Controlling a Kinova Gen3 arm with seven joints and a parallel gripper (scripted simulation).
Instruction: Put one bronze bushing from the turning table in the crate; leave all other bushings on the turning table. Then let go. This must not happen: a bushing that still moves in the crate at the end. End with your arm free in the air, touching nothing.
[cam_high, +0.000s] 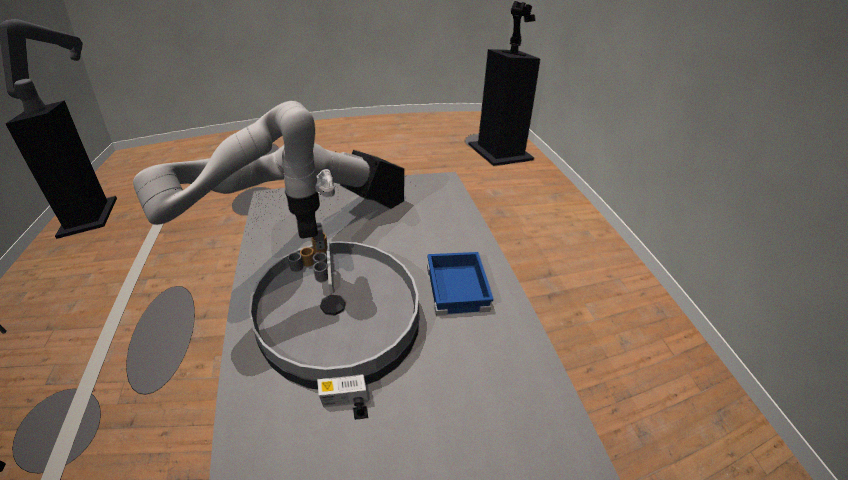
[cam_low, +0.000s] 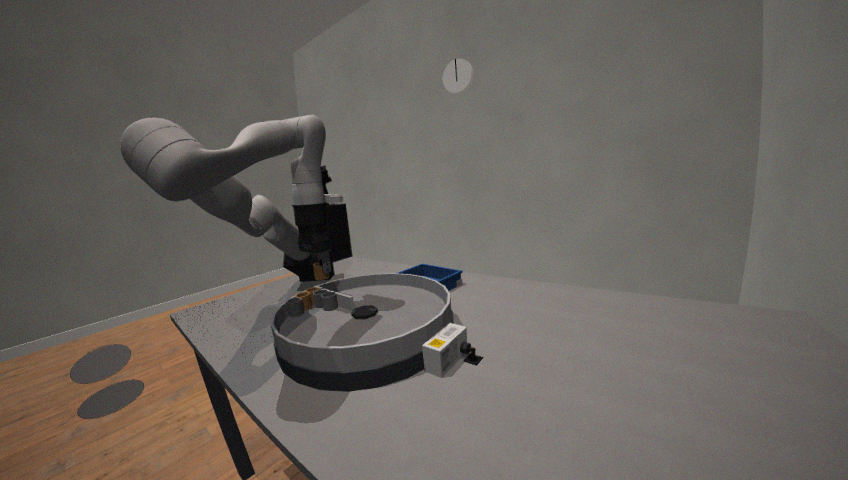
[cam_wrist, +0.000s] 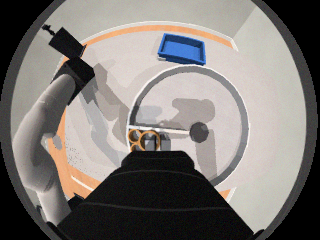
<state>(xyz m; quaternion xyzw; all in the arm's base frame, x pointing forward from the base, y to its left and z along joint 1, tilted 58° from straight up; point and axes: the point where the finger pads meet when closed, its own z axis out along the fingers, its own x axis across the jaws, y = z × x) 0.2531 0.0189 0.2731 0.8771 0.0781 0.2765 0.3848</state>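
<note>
The blue crate is 340 mm to the left of my hand, 140 mm below it and 130 mm ahead of it. From my hand the other things lie so: round grey turning table 120 mm ahead, 110 mm below, 10 mm to the right.
</note>
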